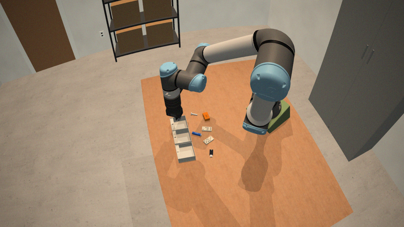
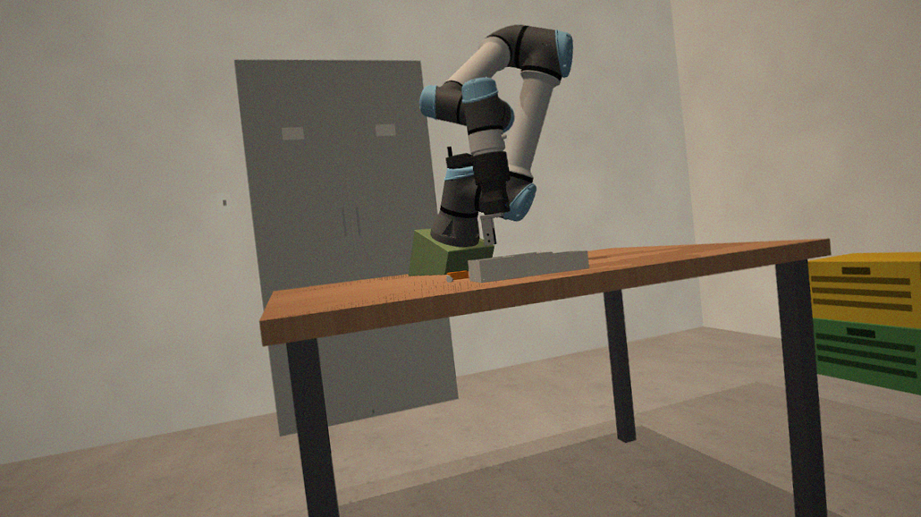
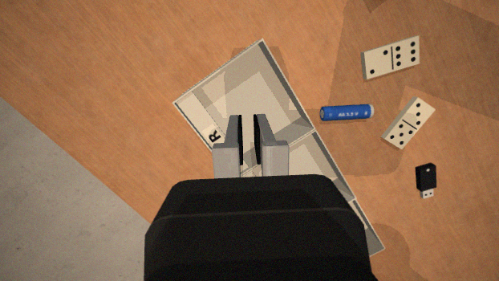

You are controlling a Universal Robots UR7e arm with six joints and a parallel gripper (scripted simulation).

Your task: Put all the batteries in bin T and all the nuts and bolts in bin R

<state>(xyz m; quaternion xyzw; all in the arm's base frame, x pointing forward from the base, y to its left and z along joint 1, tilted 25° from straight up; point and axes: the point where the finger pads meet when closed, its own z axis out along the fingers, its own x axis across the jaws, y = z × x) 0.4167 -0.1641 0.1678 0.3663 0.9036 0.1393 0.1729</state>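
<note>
The grey bin row is 20 mm ahead of my hand, 80 mm to the left of it and 70 mm below it. Round my hand: blue cylindrical battery: 70 mm behind, 80 mm to the left, 90 mm below; grey bolt: 100 mm behind, 50 mm to the right, 90 mm below; orange 9 V battery: 160 mm behind, 10 mm to the right, 80 mm below.
</note>
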